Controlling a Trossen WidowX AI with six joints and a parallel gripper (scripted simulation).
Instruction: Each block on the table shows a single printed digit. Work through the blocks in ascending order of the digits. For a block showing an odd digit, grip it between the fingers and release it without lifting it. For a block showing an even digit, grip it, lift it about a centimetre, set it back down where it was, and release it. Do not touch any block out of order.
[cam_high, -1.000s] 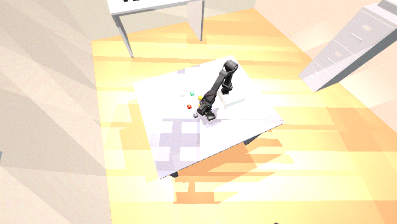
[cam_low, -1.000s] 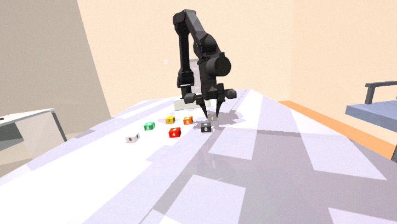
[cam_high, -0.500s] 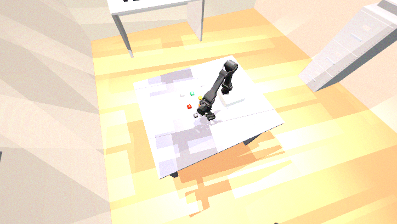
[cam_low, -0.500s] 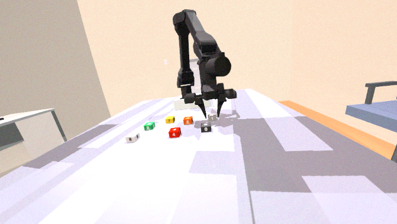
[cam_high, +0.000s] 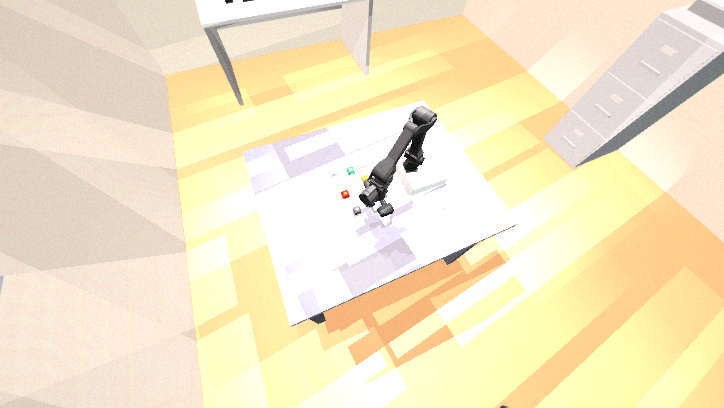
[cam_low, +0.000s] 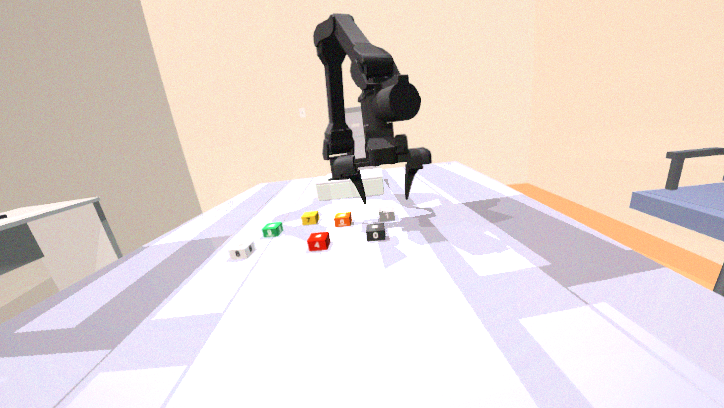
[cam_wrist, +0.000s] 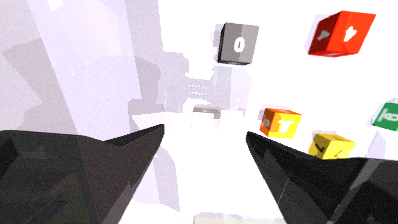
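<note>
Right now my gripper tip is 130 mm short of the red block, 100 mm to the left of it and 30 mm above it. Round my gripper tip: yellow block (10 mm ahead, 180 mm to the right, 30 mm below); then orange block (20 mm ahead, 90 mm to the right, 30 mm below); then dark grey block (90 mm ahead, 10 mm to the right, 30 mm below).
</note>
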